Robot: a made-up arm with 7 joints.
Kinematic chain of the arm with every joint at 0, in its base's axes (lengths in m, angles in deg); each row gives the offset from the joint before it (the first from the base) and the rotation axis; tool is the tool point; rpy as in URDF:
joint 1: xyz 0 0 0.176 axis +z
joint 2: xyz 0 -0.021 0.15 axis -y
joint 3: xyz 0 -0.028 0.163 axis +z
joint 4: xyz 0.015 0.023 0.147 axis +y
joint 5: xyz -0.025 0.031 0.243 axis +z
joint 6: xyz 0 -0.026 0.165 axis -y
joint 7: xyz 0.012 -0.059 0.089 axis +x
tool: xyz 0 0 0 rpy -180 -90 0
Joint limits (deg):
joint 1: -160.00..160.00
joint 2: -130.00..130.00
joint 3: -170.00..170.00
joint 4: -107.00..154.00
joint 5: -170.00..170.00
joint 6: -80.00..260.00
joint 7: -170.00..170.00
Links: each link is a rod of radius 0.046 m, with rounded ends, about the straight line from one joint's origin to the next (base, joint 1, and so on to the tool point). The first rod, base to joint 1, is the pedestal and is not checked.
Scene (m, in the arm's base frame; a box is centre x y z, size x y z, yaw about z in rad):
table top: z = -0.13
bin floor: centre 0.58 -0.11 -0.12 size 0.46 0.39 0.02 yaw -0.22
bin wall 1: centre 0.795 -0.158 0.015 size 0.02 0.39 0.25 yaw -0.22
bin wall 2: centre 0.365 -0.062 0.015 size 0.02 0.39 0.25 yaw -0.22
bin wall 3: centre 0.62 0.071 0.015 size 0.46 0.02 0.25 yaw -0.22
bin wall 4: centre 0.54 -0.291 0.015 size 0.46 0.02 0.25 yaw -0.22
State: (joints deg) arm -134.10 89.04 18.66 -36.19 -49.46 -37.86 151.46
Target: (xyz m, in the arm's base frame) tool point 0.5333 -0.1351 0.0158
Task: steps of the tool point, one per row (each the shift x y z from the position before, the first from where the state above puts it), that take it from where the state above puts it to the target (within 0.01 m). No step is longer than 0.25 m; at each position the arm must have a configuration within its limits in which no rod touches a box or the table.
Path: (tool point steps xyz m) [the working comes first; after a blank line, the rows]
Joints at the target: -160.00 93.37 -53.38 -60.88 -65.10 -15.07 151.46
Straight joint move there: touches bin floor, bin wall 2, bin wall 3.

1: 0.0956 -0.0971 0.0439
2: 0.0865 -0.1460 0.0574
3: 0.0402 -0.1825 0.0713
4: -0.0330 -0.1898 0.0695
5: 0.0028 -0.0646 -0.0365
6: 0.0034 -0.0501 0.0033
7: 0.0127 -0.0176 0.0393
8: 0.0214 0.0015 -0.1462
9: -0.0214 -0.0015 -0.1534

